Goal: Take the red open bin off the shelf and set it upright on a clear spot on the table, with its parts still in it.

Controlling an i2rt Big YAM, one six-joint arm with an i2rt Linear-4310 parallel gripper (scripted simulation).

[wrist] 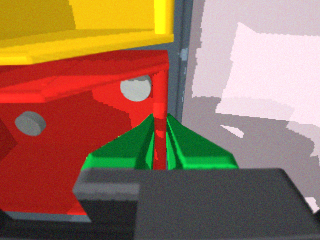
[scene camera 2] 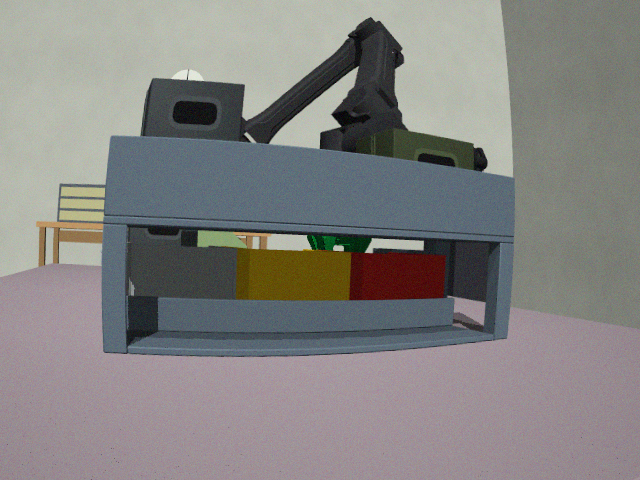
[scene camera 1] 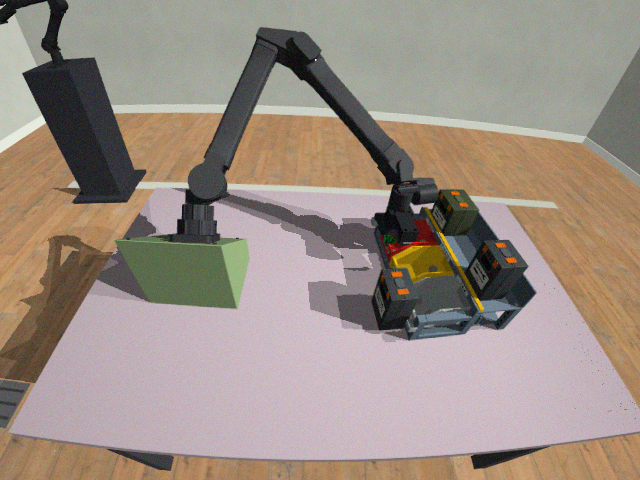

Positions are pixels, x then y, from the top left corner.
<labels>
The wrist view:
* my gripper: 160,119
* red open bin: 84,109
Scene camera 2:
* yellow bin: 262,274
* red open bin: 374,276
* grey bin: 209,272
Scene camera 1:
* yellow bin: 417,259
</labels>
